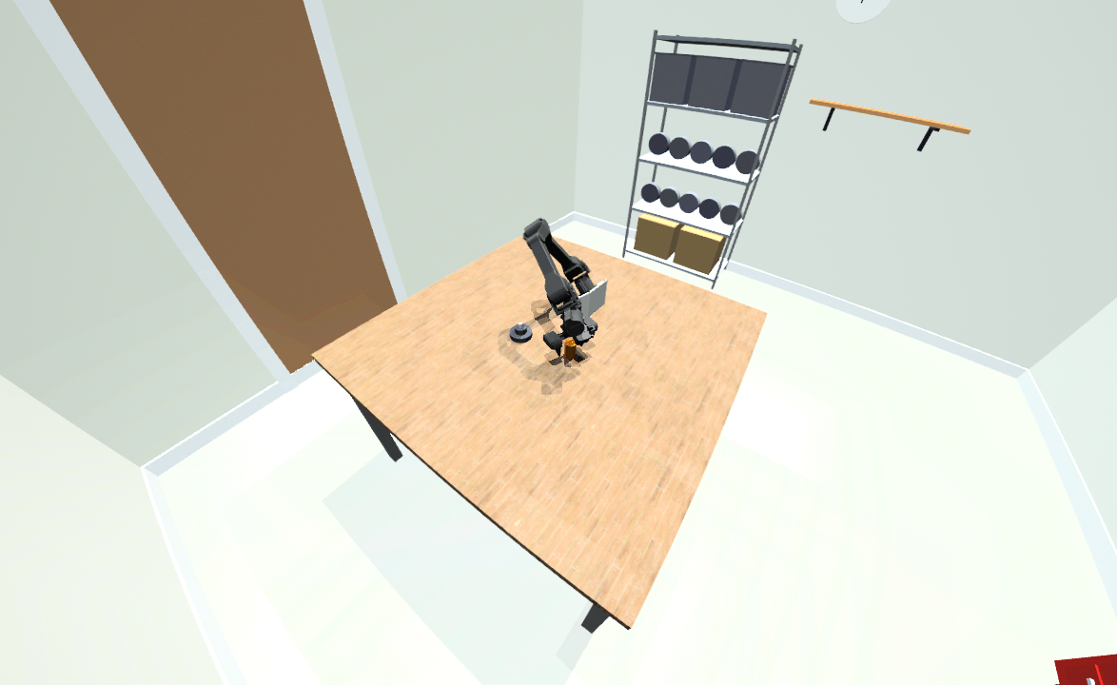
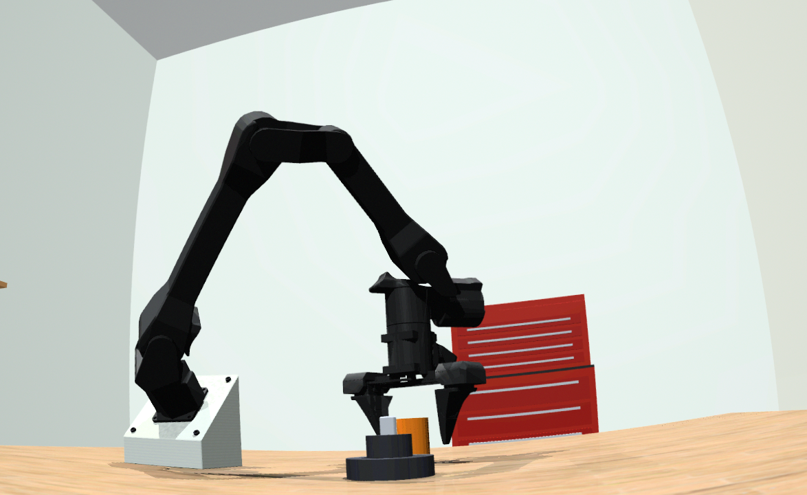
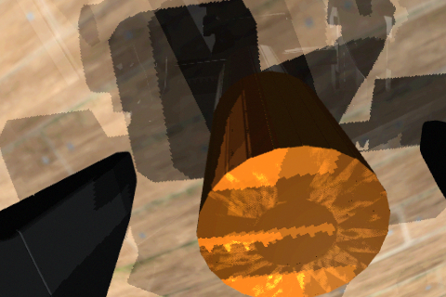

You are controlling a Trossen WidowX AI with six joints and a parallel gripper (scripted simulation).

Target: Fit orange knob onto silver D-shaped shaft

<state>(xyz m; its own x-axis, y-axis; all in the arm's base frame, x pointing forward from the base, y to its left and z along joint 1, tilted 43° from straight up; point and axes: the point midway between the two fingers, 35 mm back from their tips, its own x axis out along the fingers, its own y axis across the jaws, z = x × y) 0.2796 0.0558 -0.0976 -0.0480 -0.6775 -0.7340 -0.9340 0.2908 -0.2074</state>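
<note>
Now: gripper tip 2 cm below the orange knob. Round my gripper tip: dark round pedestal (20 cm to the right, 2 cm ahead, 1 cm above).
</note>
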